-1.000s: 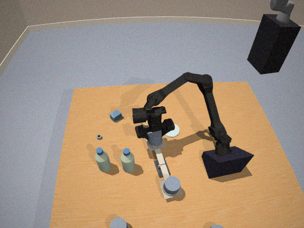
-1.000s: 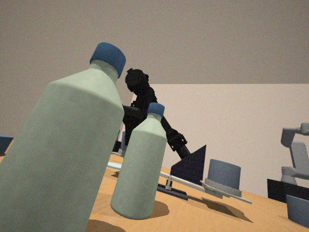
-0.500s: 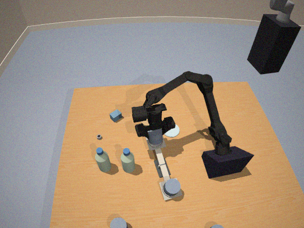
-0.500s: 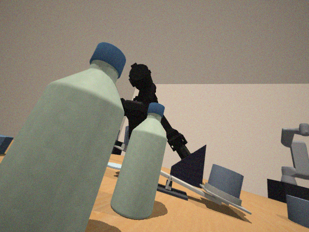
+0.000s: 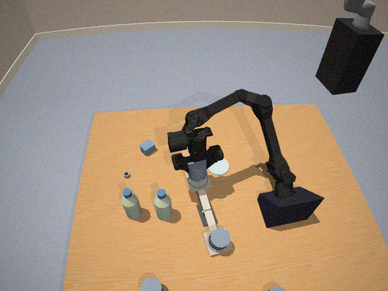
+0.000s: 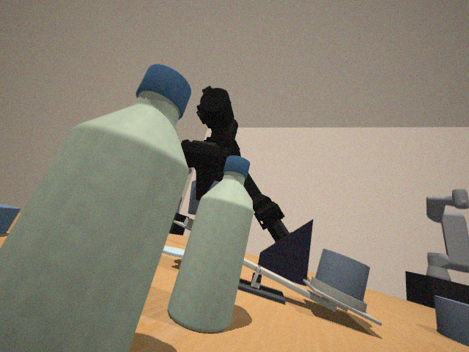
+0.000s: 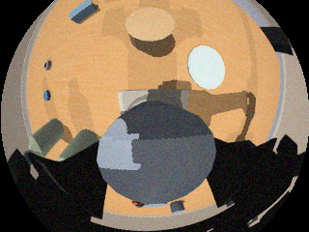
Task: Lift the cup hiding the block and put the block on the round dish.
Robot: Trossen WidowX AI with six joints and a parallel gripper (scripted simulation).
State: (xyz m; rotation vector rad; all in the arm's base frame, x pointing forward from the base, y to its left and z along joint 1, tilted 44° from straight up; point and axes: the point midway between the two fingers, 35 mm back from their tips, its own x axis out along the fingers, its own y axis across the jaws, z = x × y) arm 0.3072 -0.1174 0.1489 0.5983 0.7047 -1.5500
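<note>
Right now the pale green block is 40 mm below my gripper tip, 10 mm to the left of it and 10 mm behind it. From my gripper tip the other things lie so: grey-blue cup 290 mm to the left, 70 mm below, 10 mm behind; tan cylinder 150 mm to the right, 90 mm below, 10 mm behind; pale blue round dish 130 mm behind, 120 mm below, 90 mm to the right.
</note>
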